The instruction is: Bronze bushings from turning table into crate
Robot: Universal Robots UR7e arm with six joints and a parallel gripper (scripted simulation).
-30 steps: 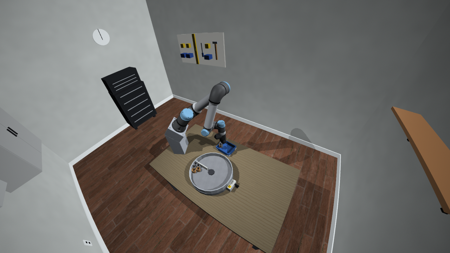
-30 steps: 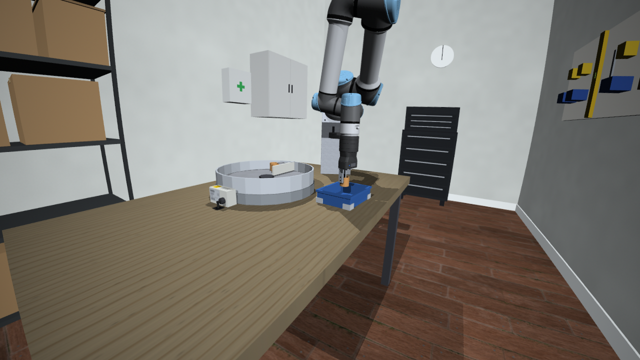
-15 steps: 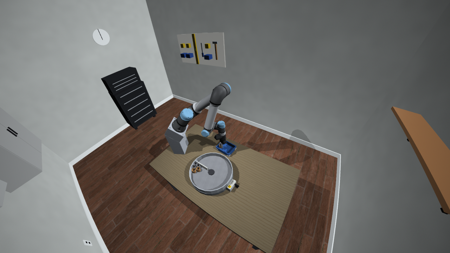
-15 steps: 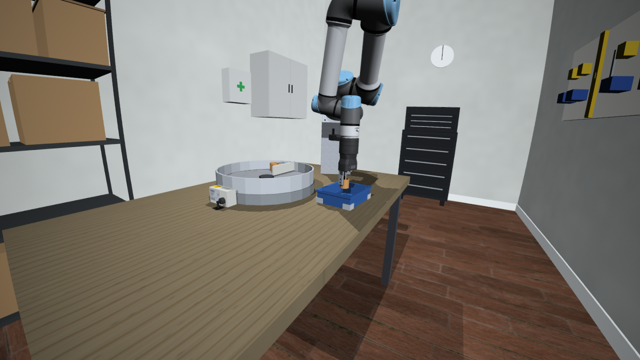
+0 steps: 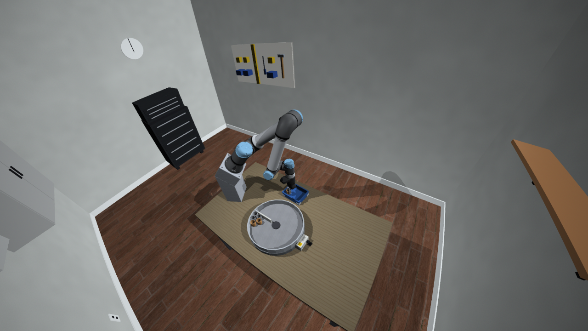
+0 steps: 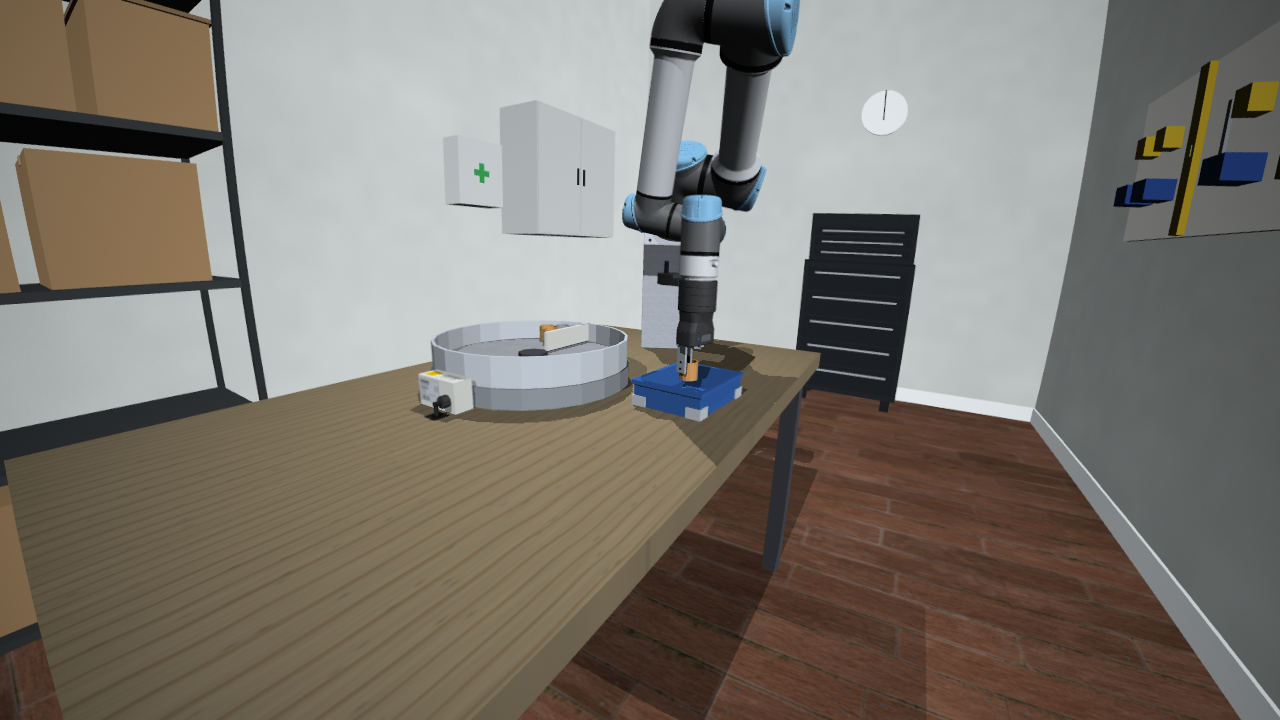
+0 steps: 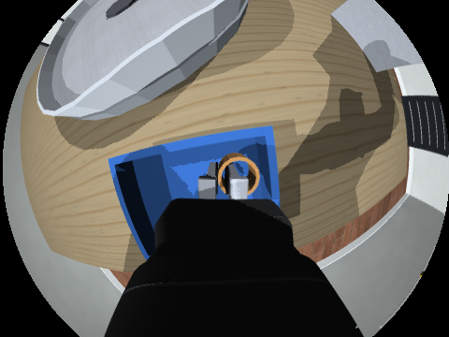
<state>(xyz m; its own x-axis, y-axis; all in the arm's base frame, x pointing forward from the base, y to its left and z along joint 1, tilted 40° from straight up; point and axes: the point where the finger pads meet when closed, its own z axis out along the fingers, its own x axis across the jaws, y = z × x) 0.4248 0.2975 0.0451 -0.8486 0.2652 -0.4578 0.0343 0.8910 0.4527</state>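
My gripper is now 40 mm to the right of the blue crate, 40 mm above it and 30 mm short of it. From my hand the other things lie so: round grey turning table (290 mm to the right, 170 mm ahead, 10 mm below).
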